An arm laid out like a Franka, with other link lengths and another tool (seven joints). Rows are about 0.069 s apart.
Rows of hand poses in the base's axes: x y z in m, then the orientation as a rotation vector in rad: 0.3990, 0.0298, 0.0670, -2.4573, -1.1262, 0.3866; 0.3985, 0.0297, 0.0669, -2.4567, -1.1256, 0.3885; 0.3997, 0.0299, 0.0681, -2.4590, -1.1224, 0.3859; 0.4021, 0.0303, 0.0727, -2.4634, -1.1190, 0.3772; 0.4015, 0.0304, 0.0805, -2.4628, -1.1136, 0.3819; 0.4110, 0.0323, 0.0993, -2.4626, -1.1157, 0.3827; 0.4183, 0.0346, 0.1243, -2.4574, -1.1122, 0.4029; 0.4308, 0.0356, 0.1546, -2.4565, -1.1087, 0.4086; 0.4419, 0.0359, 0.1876, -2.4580, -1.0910, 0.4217; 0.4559, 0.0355, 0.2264, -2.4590, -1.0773, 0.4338; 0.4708, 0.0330, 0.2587, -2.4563, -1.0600, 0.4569; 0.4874, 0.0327, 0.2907, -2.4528, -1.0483, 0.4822; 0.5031, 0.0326, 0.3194, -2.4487, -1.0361, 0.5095; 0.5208, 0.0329, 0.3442, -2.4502, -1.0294, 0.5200
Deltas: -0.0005, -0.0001, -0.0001, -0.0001, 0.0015, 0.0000; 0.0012, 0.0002, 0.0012, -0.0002, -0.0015, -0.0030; 0.0024, 0.0004, 0.0046, 0.0005, -0.0059, -0.0045; -0.0006, 0.0001, 0.0078, -0.0002, 0.0046, -0.0028; 0.0095, 0.0019, 0.0188, -0.0006, -0.0001, 0.0016; 0.0073, 0.0023, 0.0250, -0.0029, 0.0149, 0.0019; 0.0125, 0.0010, 0.0303, -0.0008, 0.0047, -0.0013; 0.0111, 0.0003, 0.0330, -0.0029, 0.0121, -0.0102; 0.0140, -0.0004, 0.0388, -0.0030, 0.0105, -0.0075; 0.0149, -0.0025, 0.0323, -0.0038, 0.0195, -0.0075; 0.0166, -0.0003, 0.0320, -0.0053, 0.0194, -0.0031; 0.0157, -0.0001, 0.0287, -0.0057, 0.0209, -0.0030; 0.0177, 0.0003, 0.0248, -0.0046, 0.0073, -0.0029
